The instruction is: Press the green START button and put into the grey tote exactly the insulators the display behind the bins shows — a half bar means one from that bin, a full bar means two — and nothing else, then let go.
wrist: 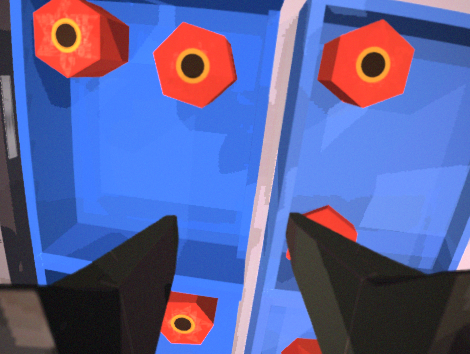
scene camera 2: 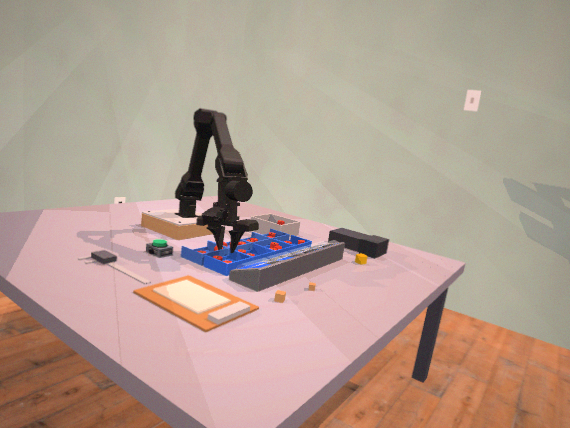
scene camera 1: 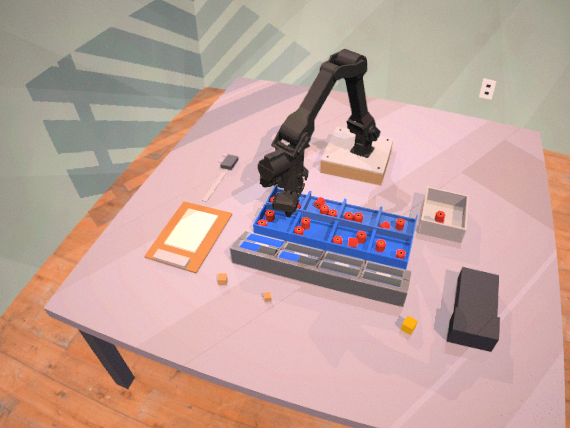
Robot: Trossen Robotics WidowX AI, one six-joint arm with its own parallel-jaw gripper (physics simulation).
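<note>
The green START button (scene camera 2: 159, 243) stands left of the blue bins (scene camera 1: 290, 238) (scene camera 2: 215, 265); it does not show in scene camera 1. The grey display (scene camera 1: 320, 274) (scene camera 2: 300, 269) shows, at its left end, a full blue bar in the back row and a half bar in front. The second front bar is half blue; the others look grey. The grey tote (scene camera 1: 442, 231) holds one red insulator (scene camera 1: 440, 216) (scene camera 2: 281, 222). My gripper (scene camera 1: 288, 214) (scene camera 2: 226, 250) (wrist: 232, 225) is partly open and empty, above the divider between the left-end bins. Red insulators (wrist: 192, 65) (wrist: 372, 64) lie beyond the fingertips. A finger partly hides another insulator (wrist: 332, 222).
A black block (scene camera 1: 475, 310) (scene camera 2: 357, 241) stands right of the display. A yellow cube (scene camera 1: 409, 325) (scene camera 2: 361, 259) and two small orange cubes (scene camera 1: 222, 279) (scene camera 1: 267, 297) lie in front. An orange clipboard (scene camera 1: 225, 220) (scene camera 2: 200, 322) and a dark plug-like object (scene camera 1: 229, 161) (scene camera 2: 104, 257) lie at left.
</note>
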